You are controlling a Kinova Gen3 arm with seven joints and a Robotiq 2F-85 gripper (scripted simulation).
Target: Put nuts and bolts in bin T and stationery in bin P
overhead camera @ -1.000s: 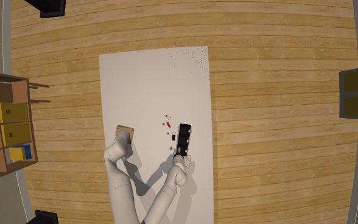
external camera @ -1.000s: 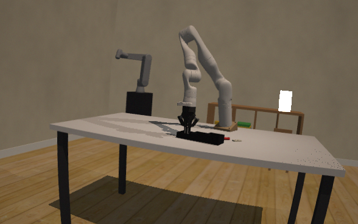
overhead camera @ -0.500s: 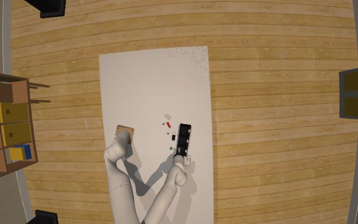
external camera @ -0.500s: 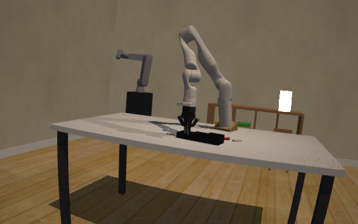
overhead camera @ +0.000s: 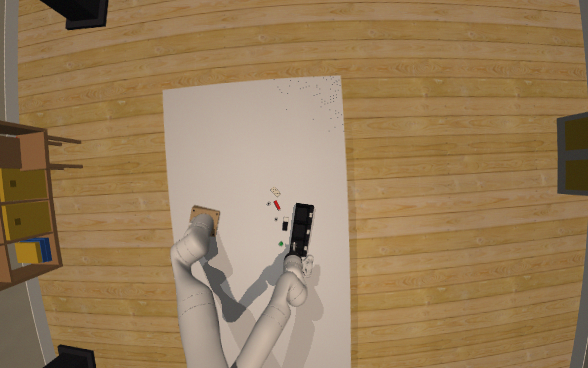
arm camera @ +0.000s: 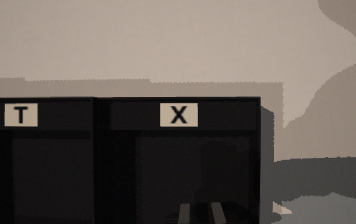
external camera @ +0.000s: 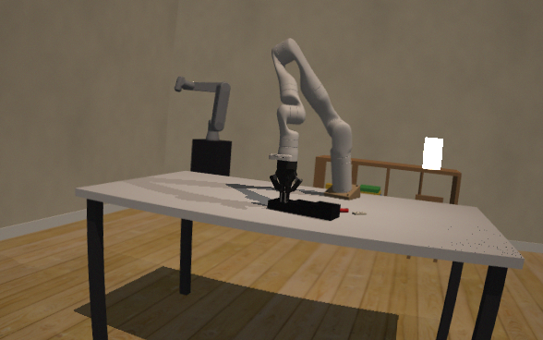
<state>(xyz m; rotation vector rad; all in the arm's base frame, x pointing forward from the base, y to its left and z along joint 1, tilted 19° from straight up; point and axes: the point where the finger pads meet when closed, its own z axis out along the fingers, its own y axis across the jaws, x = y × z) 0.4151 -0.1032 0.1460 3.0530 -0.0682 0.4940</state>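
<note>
My hand is 4 cm short of the black double bin, 9 cm to the right of it and 2 cm above it. From my hand the other things lie so: black eraser: 4 cm behind, 12 cm to the left, 3 cm below; then red battery: 9 cm behind, 21 cm to the left, 3 cm below; then green die: 6 cm behind, 2 cm to the left, 3 cm below.
</note>
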